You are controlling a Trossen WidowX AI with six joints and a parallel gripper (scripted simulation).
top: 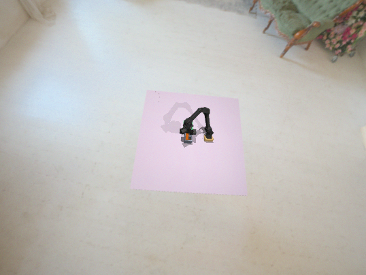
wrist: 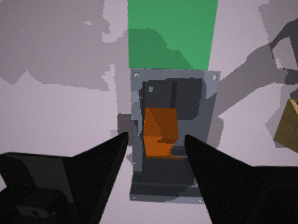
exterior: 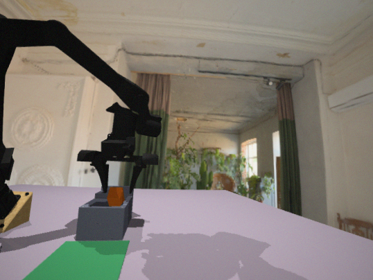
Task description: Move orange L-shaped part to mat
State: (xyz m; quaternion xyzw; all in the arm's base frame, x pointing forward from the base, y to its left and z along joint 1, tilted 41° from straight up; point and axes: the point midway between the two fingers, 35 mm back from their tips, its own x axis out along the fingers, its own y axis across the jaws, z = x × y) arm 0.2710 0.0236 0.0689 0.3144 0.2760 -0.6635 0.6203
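My gripper tip is now 20 mm past the orange L-shaped part, 30 mm to the right of it and 40 mm above it. Round my gripper tip: green mat (30 mm behind, 140 mm to the right, 100 mm below).
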